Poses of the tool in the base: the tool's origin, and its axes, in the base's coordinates. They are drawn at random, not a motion.
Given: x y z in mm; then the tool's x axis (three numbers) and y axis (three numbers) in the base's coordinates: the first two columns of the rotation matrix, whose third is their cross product.
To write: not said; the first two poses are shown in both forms.
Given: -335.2, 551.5, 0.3, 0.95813, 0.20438, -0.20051, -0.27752, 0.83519, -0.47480
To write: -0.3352, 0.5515, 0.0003, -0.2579, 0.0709, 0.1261, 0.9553
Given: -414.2, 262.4, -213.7, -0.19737, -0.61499, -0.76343, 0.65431, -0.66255, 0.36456
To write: -0.4142, 0.2624, -0.2137, 0.4827, 0.0204, -0.7735, 0.4103
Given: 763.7, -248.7, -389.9, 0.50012, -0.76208, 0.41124, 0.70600, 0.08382, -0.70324
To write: 0.7637, -0.2487, -0.3899, -0.4573, 0.0307, -0.4990, 0.7355
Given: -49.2, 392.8, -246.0, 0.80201, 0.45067, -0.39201, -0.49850, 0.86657, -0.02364
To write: -0.0492, 0.3928, -0.2460, -0.0628, 0.1903, 0.2505, 0.9471
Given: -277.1, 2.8, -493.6, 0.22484, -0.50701, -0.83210, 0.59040, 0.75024, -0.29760
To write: -0.2771, 0.0028, -0.4936, 0.0405, 0.5141, -0.3510, 0.7815
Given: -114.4, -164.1, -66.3, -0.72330, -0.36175, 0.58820, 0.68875, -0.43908, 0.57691
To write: -0.1144, -0.1641, -0.0663, -0.1930, -0.4235, -0.8260, 0.3179
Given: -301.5, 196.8, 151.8, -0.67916, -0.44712, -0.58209, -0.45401, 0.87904, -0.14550
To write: -0.3015, 0.1968, 0.1518, -0.2459, 0.9163, 0.0054, 0.3162
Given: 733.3, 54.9, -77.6, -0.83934, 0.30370, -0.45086, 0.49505, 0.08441, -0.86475
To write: 0.7333, 0.0549, -0.0776, 0.2727, 0.7323, -0.6192, 0.0773
